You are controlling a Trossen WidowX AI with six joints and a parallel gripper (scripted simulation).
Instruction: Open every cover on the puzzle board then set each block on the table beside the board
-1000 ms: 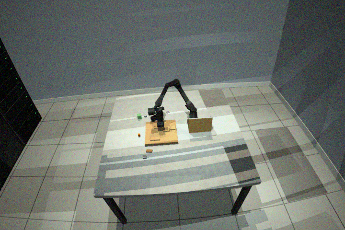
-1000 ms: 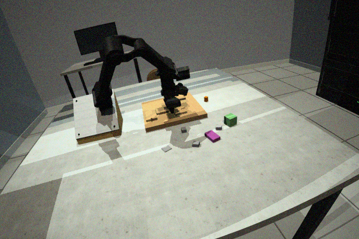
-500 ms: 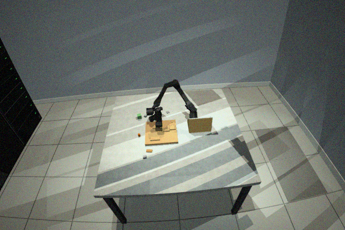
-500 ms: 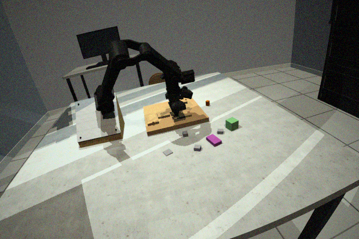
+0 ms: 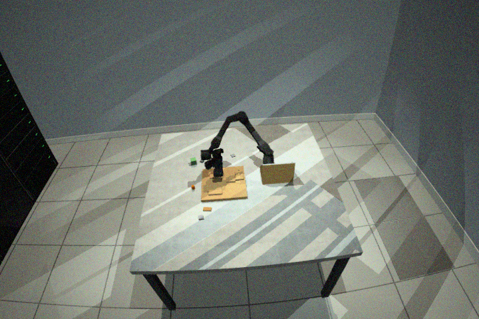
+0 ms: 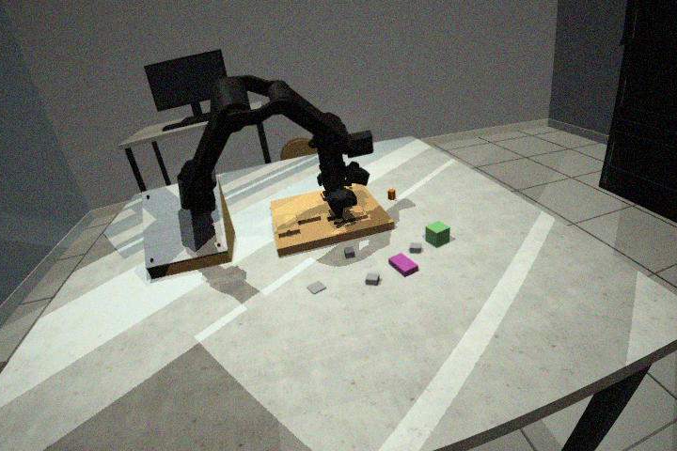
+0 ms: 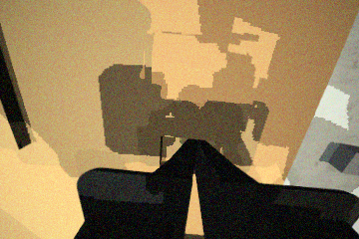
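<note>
The tan puzzle board is 4 cm behind my gripper tip and 8 cm to the left of it. From my gripper tip the other things lie so: magenta block (7 cm ahead, 24 cm to the right, 2 cm below); green cube (18 cm ahead, 18 cm to the right); orange cylinder (18 cm ahead, 8 cm to the left, 1 cm below).
</note>
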